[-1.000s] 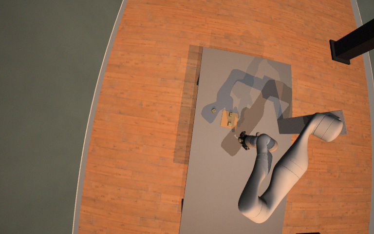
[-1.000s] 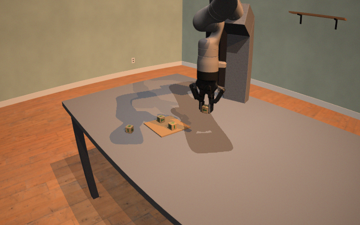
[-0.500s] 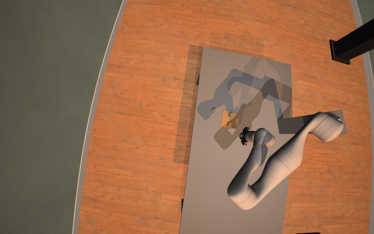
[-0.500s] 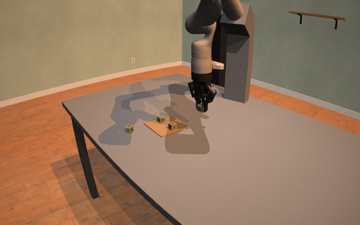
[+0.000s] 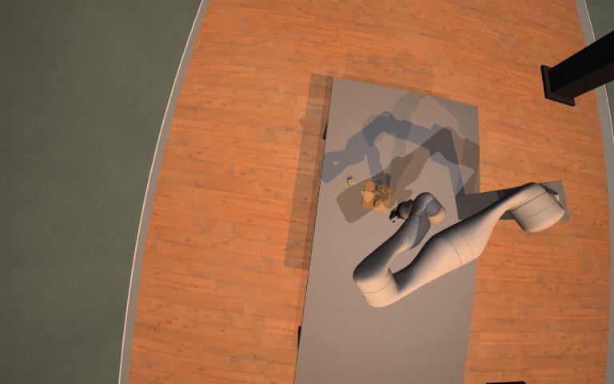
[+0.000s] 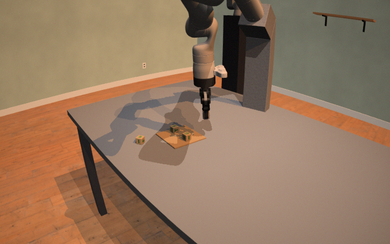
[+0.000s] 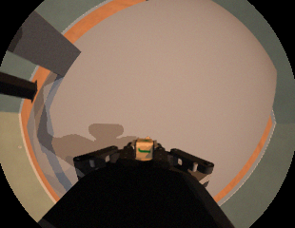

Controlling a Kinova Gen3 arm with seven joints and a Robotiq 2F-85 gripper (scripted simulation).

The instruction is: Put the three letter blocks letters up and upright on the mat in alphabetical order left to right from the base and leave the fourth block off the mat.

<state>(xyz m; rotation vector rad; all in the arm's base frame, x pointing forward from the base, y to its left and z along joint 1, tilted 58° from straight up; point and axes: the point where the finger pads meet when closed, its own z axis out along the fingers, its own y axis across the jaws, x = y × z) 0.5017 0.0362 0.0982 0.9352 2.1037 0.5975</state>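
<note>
The mat is 60 mm ahead of my hand, 70 mm to the right of it and 100 mm below it.
</note>
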